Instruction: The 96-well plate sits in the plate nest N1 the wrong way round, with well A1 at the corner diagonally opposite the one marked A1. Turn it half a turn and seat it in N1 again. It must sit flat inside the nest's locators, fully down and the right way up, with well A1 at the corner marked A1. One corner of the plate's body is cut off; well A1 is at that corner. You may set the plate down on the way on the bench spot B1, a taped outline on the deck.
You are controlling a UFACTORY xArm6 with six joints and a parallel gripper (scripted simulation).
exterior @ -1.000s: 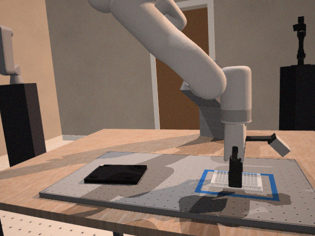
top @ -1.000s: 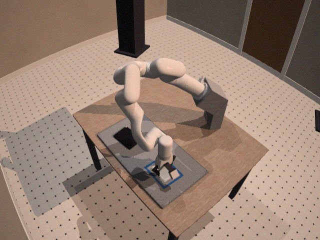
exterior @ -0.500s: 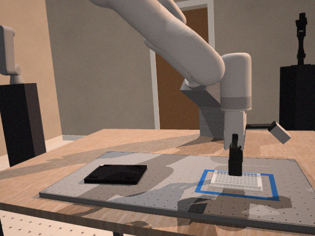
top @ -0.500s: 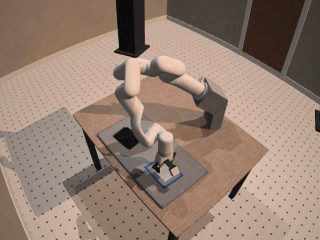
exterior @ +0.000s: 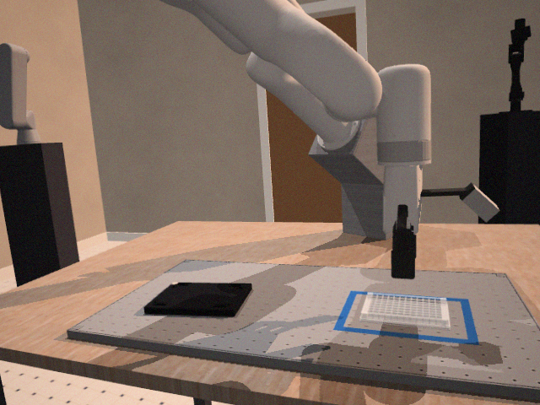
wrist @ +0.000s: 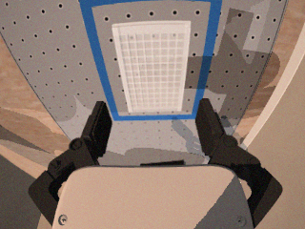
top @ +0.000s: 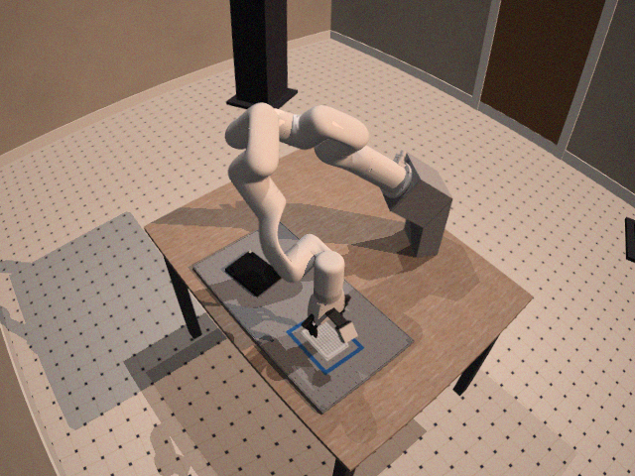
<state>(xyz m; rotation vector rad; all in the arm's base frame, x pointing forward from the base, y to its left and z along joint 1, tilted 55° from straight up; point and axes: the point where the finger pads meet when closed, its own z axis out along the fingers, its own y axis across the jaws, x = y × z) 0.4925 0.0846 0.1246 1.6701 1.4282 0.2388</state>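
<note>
Now: the 96-well plate 8 cm below my hand. From my hand the other things lie so: black plate nest N1: 33 cm to the right, 12 cm behind, 8 cm below.
</note>
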